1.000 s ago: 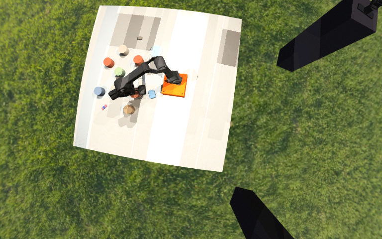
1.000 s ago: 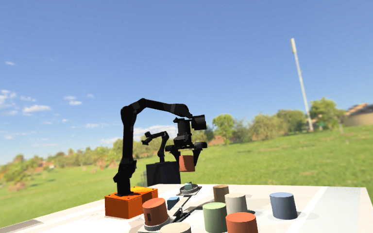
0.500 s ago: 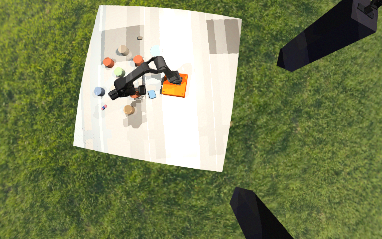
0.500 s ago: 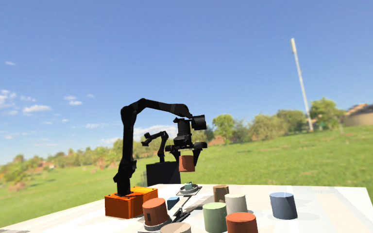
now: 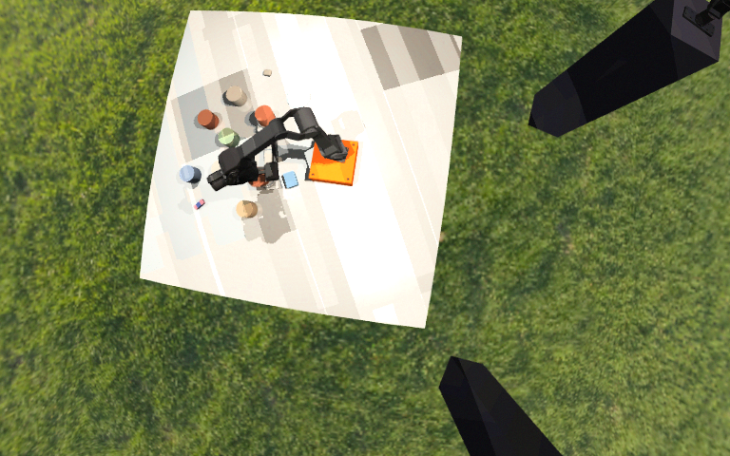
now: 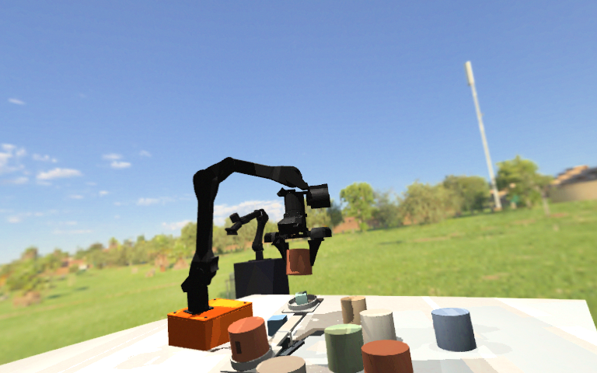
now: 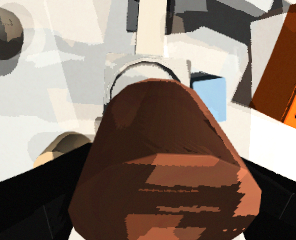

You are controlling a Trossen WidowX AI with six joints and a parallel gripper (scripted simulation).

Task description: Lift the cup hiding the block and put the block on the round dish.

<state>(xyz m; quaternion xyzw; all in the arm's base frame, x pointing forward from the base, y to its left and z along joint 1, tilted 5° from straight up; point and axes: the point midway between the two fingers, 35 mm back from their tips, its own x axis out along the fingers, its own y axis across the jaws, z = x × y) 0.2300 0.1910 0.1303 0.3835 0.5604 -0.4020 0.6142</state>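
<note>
My gripper tip is 8 cm above the mint-green block, 1 cm to the left of it and 1 cm short of it. Round my gripper tip: small balance 13 cm below, 12 cm to the right, 6 cm ahead; tan cup 15 cm to the left, 13 cm below, 5 cm ahead; green cup 26 cm ahead, 13 cm to the right, 13 cm below.
</note>
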